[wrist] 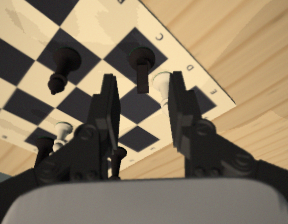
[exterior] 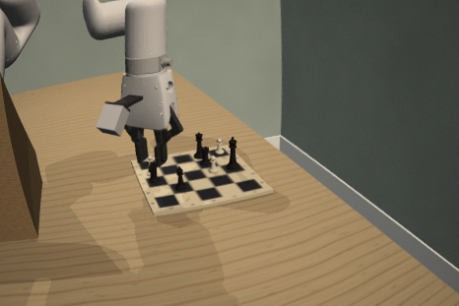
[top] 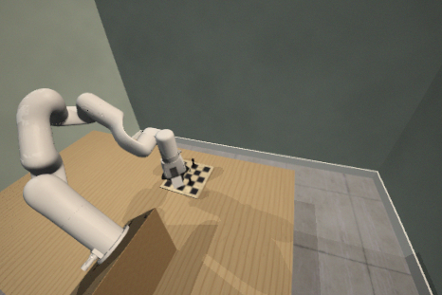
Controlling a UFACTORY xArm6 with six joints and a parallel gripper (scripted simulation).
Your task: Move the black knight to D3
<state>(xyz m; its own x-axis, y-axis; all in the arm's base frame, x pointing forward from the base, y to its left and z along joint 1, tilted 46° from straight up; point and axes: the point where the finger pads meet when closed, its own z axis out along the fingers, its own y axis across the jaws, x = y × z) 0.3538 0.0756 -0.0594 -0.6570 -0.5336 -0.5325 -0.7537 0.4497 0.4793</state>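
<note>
My hand is 3 cm to the right of the white piece and 4 cm above it. Round my hand: black pawn (4 cm ahead, 4 cm to the right, 4 cm below); chessboard (8 cm ahead, 6 cm below).
</note>
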